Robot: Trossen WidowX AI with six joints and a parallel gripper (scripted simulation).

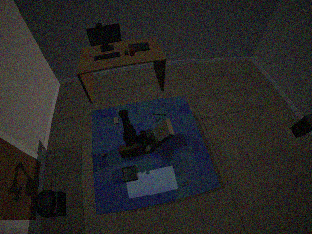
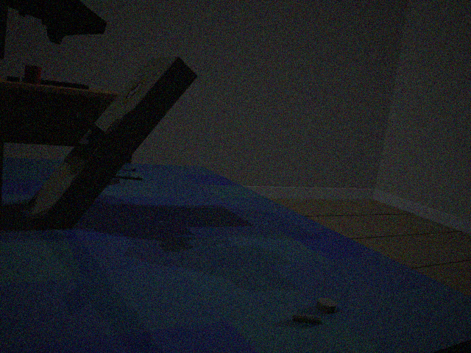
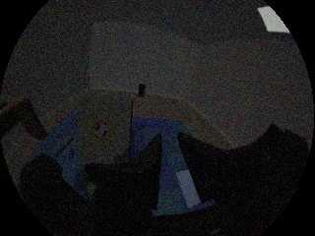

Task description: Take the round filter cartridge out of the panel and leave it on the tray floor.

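Now: the filter cartridge 13 cm ahead of my gripper tip, 14 cm to the left of it and 11 cm below it. Also, from my gripper tip: pale block (31 cm behind, 59 cm to the left, 38 cm below).
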